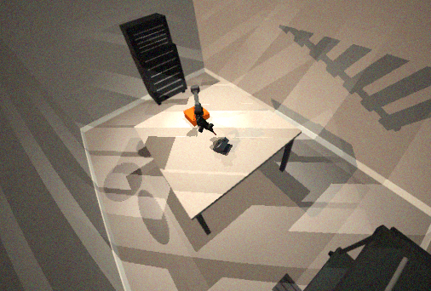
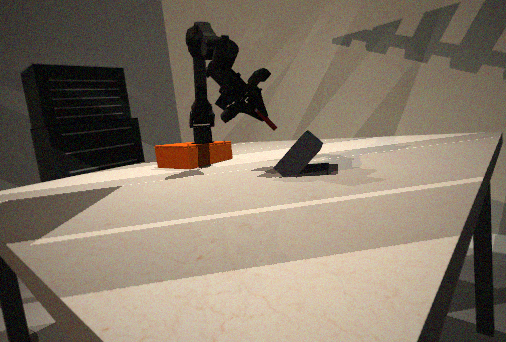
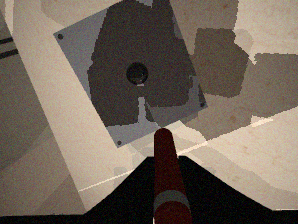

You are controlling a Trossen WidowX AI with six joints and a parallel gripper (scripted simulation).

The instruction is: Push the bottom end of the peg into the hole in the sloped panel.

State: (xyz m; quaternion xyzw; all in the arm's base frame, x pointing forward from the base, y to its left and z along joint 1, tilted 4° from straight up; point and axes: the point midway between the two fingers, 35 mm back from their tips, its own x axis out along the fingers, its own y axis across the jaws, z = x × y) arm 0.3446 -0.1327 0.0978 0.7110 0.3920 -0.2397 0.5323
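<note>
My gripper tip is now 100 mm short of the dark sloped panel, 100 mm above it and 10 mm to the left of it. The rest, counted from my gripper tip: red round peg: 10 mm behind, 10 mm above.
</note>
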